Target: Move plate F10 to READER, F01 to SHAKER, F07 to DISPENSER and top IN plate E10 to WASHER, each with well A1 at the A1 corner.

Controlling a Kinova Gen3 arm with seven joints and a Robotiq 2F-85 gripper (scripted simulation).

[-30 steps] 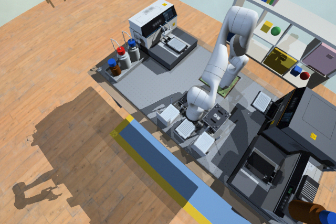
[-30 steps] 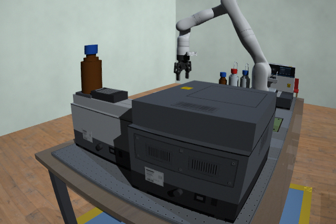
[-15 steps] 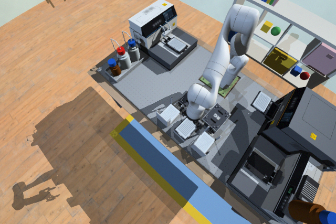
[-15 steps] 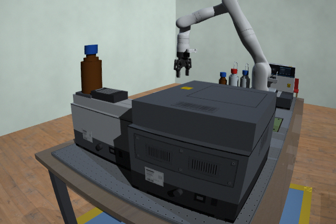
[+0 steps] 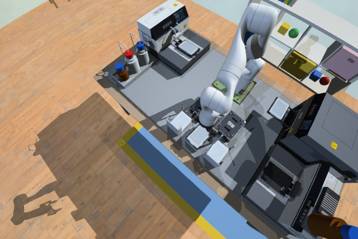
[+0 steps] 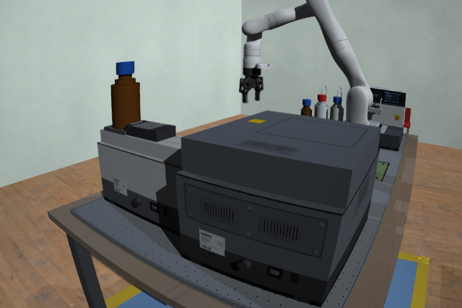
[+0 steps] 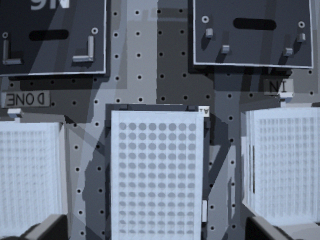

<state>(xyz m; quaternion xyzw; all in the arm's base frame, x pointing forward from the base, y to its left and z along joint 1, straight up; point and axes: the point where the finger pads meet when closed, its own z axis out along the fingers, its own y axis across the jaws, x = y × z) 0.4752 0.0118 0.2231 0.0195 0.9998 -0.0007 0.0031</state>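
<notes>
Right now the A1 mark is 470 mm behind my hand, 540 mm to the right of it and 130 mm below it. Round my hand: washer: 440 mm behind, 730 mm to the right, 120 mm below; then tall brown bottle: 650 mm to the left, 70 mm above.
</notes>
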